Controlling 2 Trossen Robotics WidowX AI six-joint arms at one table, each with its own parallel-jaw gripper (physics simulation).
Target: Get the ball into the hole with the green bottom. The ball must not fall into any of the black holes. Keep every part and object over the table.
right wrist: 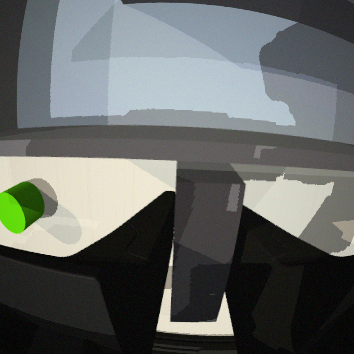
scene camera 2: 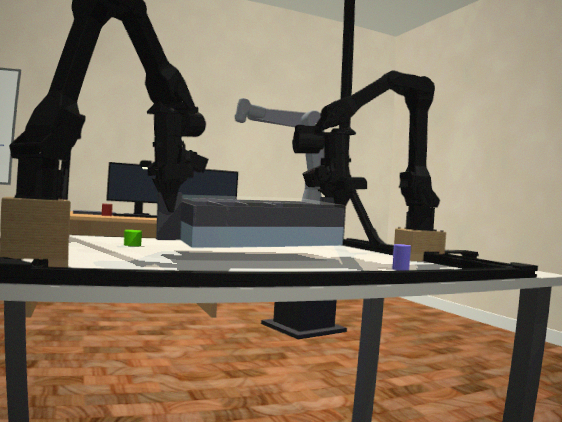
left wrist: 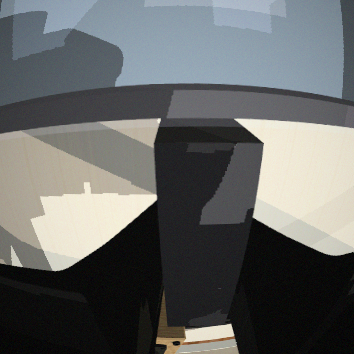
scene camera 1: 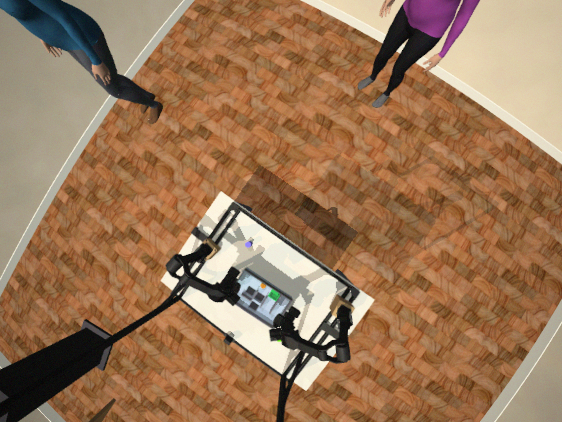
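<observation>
A grey box with a blue-grey inside (scene camera 1: 256, 317) (scene camera 2: 265, 215) (left wrist: 270, 106) (right wrist: 125, 143) is held nearly level above the table. In scene camera 1, the orange ball (scene camera 1: 263, 286) lies inside near the upper-right long wall, to the left of the green-bottomed hole (scene camera 1: 274, 295). Dark holes (scene camera 1: 247, 290) (scene camera 1: 254, 305) show lower left of the ball. The ball does not show in the wrist views. My left gripper (scene camera 2: 344, 201) (left wrist: 187, 207) is shut on the box's dark handle at one end. My right gripper (scene camera 2: 170, 207) (right wrist: 193, 201) is shut on the handle at the opposite end.
A green cylinder (scene camera 1: 279, 340) (scene camera 2: 133, 238) (right wrist: 22, 207) stands on the table near my right gripper. A purple cylinder (scene camera 1: 248, 244) (scene camera 2: 402, 257) stands on the table near my left arm's side. A black frame bar (scene camera 2: 250, 277) runs along the table edge.
</observation>
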